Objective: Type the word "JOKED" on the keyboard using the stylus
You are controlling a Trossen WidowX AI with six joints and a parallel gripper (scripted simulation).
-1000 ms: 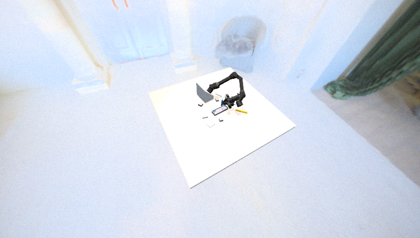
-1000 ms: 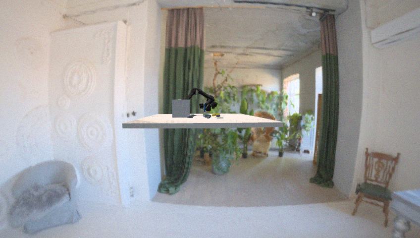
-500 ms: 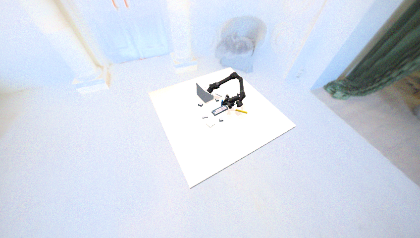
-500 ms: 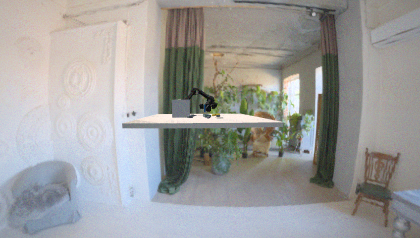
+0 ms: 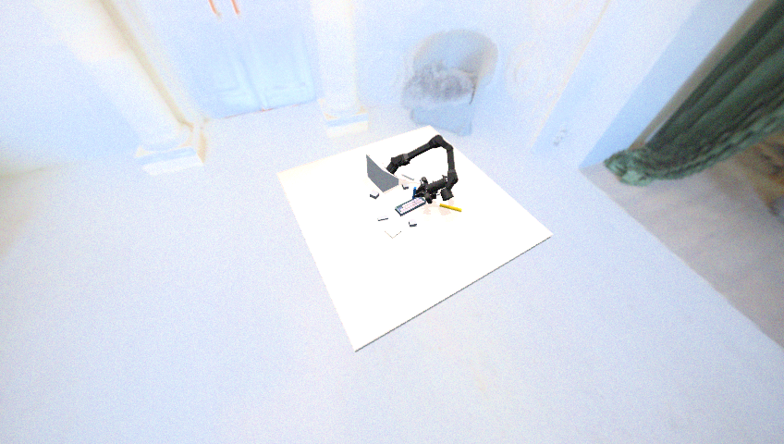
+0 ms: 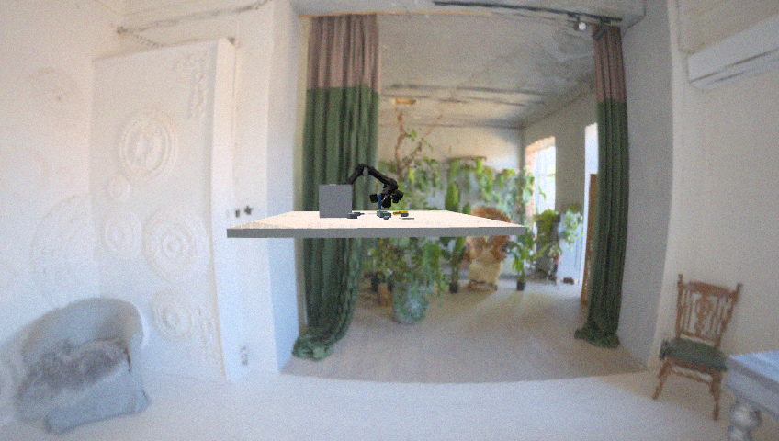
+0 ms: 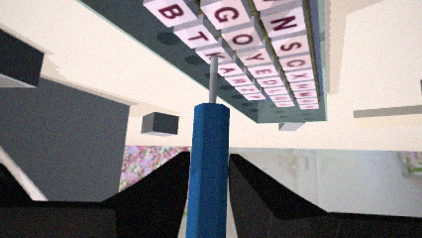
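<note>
Right now my gripper tip is 3 cm short of the J key, 10 cm to the left of it and 6 cm above it. The rest, counted from my gripper tip: blue stylus 1 cm below; yellow stick 15 cm ahead, 19 cm to the left, 6 cm below; beige pad 14 cm ahead, 22 cm to the right, 7 cm below.
</note>
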